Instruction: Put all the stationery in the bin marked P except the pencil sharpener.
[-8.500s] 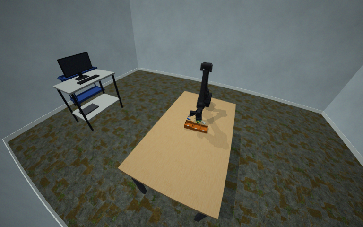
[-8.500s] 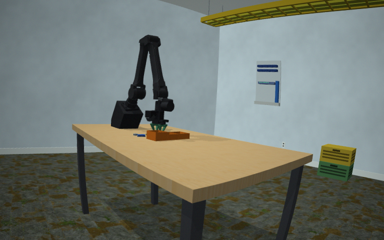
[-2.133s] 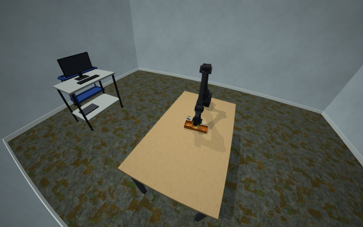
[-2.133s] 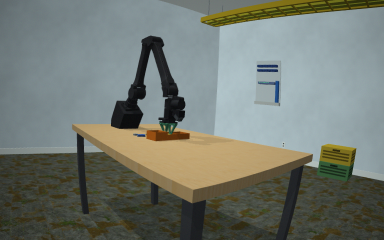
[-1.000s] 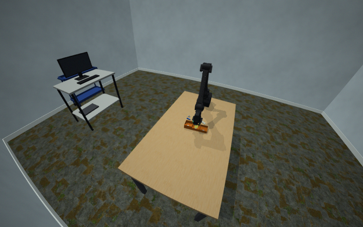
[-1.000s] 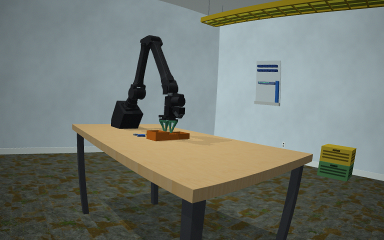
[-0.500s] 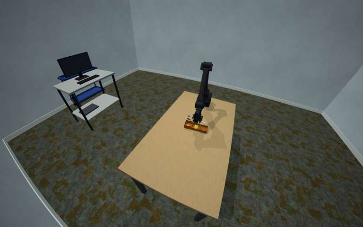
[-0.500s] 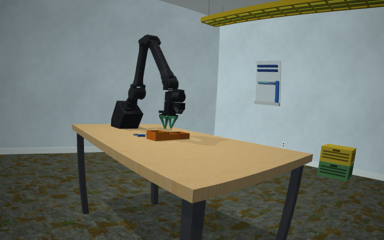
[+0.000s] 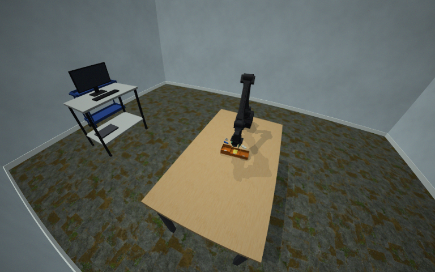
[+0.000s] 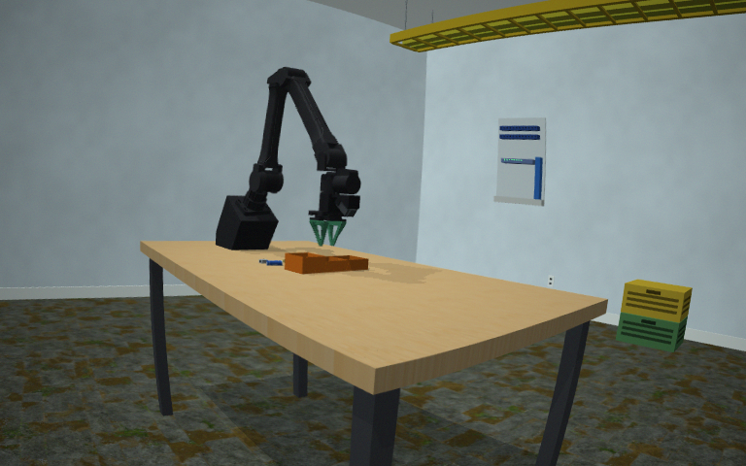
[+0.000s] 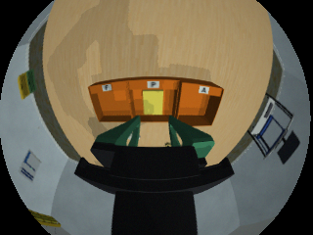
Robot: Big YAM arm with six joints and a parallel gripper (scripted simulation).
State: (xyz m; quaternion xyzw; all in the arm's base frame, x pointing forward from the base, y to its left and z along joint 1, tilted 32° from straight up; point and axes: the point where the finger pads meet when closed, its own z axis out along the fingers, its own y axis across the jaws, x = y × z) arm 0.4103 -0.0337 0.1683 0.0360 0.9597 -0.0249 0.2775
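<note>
Right now my hand is 50 mm above the orange bin and 10 mm short of it. The rest, counted from my hand: white dotted tile 100 mm behind, 80 mm to the left, 70 mm below; then orange stick 70 mm below, 70 mm behind, 50 mm to the right; then yellow pad 60 mm below.
</note>
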